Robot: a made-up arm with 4 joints. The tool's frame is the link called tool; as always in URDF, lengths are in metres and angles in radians. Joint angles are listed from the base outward. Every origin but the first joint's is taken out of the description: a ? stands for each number. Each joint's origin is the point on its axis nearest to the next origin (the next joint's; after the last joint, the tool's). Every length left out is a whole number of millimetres.
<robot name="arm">
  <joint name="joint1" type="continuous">
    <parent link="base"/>
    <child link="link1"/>
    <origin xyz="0.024 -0.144 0.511" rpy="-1.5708 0 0"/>
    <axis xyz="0 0 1"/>
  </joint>
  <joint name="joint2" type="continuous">
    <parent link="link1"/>
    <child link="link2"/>
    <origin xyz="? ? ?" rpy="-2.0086 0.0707 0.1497"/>
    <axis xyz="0 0 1"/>
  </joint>
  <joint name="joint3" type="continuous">
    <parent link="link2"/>
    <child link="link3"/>
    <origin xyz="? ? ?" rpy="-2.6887 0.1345 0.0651"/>
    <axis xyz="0 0 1"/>
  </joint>
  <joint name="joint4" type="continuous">
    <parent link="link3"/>
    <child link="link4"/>
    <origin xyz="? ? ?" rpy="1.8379 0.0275 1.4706"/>
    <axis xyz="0 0 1"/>
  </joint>
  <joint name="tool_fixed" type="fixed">
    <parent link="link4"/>
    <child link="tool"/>
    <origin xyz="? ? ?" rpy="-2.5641 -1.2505 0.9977"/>
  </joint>
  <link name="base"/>
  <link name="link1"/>
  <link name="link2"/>
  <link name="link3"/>
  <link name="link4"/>
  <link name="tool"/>
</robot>
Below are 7 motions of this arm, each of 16 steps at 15 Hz.
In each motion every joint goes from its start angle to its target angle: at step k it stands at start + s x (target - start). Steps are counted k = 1, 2, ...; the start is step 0. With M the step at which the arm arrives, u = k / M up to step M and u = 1 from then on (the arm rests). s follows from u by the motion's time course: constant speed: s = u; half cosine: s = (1 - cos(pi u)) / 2; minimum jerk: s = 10 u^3 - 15 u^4 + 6 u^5.
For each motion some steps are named. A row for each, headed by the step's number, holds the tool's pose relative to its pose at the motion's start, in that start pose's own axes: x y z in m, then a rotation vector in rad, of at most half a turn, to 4 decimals.
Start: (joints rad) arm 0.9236 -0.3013 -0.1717 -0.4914
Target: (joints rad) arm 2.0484 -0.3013 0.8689 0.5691
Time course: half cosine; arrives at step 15
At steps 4, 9, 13, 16:
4: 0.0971 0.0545 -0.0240 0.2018 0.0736 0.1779
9: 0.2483 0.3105 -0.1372 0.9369 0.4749 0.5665
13: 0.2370 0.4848 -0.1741 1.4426 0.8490 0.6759
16: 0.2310 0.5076 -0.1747 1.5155 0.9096 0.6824

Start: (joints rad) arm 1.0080 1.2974 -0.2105 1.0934
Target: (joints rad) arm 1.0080 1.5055 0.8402 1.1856
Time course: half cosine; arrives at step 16
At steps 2, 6, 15, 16:
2: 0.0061 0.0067 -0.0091 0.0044 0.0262 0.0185
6: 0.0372 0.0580 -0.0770 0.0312 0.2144 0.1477
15: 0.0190 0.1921 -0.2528 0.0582 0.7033 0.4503
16: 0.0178 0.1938 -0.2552 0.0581 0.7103 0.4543

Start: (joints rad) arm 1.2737 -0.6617 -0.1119 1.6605
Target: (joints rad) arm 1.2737 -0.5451 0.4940 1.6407
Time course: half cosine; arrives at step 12
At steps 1, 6, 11, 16:
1: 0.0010 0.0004 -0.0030 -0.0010 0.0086 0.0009
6: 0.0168 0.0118 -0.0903 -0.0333 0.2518 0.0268
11: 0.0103 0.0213 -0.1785 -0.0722 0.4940 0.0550
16: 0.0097 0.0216 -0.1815 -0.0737 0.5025 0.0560

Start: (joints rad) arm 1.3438 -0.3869 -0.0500 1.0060
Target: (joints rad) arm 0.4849 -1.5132 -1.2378 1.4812
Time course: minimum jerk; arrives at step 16
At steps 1, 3, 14, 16:
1: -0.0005 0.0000 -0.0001 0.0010 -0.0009 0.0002
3: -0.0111 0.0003 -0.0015 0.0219 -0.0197 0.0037
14: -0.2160 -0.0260 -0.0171 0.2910 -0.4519 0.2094
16: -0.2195 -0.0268 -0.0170 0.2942 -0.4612 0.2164

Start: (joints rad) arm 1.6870 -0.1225 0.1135 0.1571
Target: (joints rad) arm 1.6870 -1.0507 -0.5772 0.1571
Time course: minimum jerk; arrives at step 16
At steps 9, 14, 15, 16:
9: 0.0027 0.0467 -0.1123 0.0603 0.2599 0.0467
14: -0.0121 0.0744 -0.1613 0.0444 0.4180 0.0812
15: -0.0128 0.0754 -0.1628 0.0430 0.4238 0.0827
16: -0.0129 0.0756 -0.1631 0.0428 0.4248 0.0829

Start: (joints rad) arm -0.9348 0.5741 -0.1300 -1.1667
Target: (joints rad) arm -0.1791 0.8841 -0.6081 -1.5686
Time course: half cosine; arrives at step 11
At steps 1, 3, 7, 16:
1: -0.0009 -0.0015 -0.0003 -0.0114 0.0195 0.0050
3: -0.0082 -0.0142 0.0017 -0.1015 0.1647 0.0428
7: -0.0295 -0.0640 0.0671 -0.4687 0.6493 0.1729
16: -0.0272 -0.0827 0.1380 -0.6943 0.8958 0.2332

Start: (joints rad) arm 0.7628 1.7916 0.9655 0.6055
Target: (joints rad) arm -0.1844 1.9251 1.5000 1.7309
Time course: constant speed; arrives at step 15
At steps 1, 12, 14, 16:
1: -0.0190 -0.0099 0.0067 0.1018 -0.0504 -0.0094
12: -0.2521 -0.0903 0.0375 1.1936 -0.5402 0.0680
14: -0.2989 -0.1001 0.0339 1.3831 -0.6107 0.1205
16: -0.3227 -0.1044 0.0308 1.4763 -0.6429 0.1515

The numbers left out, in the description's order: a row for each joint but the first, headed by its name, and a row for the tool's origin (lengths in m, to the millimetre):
joint2: -0.139 -0.263 0
joint3: 0.065 0.011 0
joint4: 0.301 -0.267 0
tool: -0.038 -0.025 0

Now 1 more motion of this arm.
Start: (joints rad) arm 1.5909 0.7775 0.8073 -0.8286
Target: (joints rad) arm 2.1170 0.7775 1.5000 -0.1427
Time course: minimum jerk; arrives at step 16
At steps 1, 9, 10, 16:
1: 0.0010 0.0003 0.0001 0.0014 -0.0008 0.0017
9: 0.2420 0.1677 0.0168 0.4623 -0.1130 0.4778
10: 0.2713 0.2091 0.0210 0.5571 -0.1115 0.5633
16: 0.3237 0.3214 0.0357 0.8084 -0.0773 0.7778

